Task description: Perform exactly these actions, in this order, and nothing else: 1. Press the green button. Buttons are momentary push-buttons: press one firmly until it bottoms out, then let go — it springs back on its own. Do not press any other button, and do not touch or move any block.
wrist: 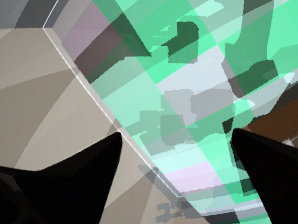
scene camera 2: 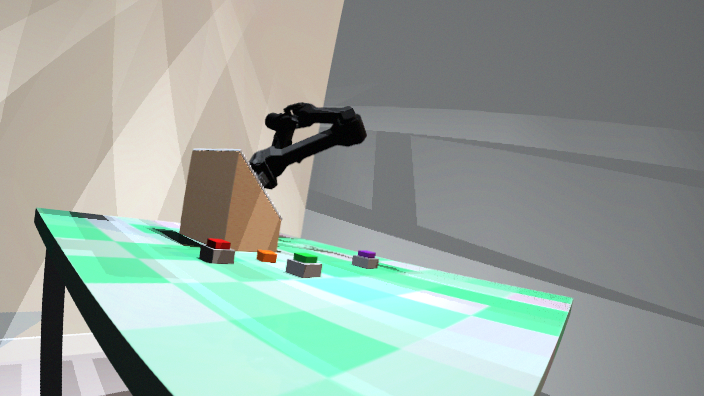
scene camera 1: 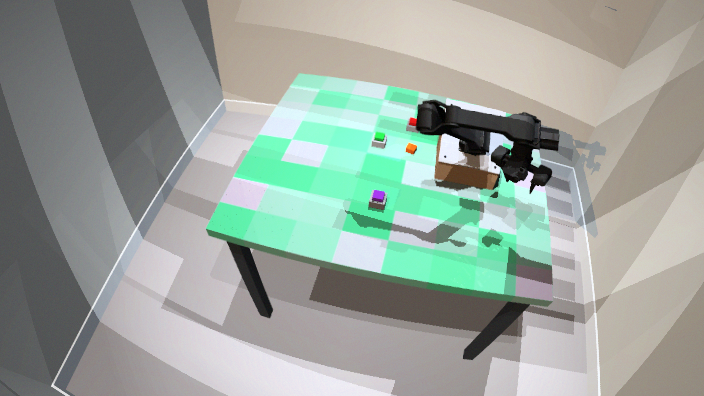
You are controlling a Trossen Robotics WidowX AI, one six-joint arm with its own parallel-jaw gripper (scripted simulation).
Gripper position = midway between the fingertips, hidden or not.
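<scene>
My gripper (scene camera 1: 519,187) is open, with nothing held in it, and you'd find that same gripper (wrist: 178,136) from the wrist too.
</scene>
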